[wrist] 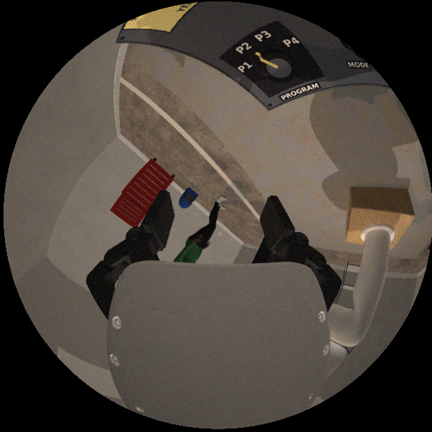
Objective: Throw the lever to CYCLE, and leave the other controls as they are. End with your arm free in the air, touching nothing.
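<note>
The lever and the word CYCLE do not show in the wrist view. Part of a dark control panel [200, 50] shows along the top. Its PROGRAM knob [278, 67] has a yellow pointer [266, 60] directed toward P2. A MODE label [358, 65] shows at the upper right, with part of a dark round control above it, cut off by the view edge. My gripper [218, 204] is open and empty, its two black fingers wide apart, below the panel in the view and apart from it.
A yellow label [162, 17] is at the upper left. A wooden block [378, 205] adjoins a pale curved tube [375, 270] at the right. A red slatted object [141, 192], a blue object [188, 198] and a figure in green [189, 251] show beyond the fingers.
</note>
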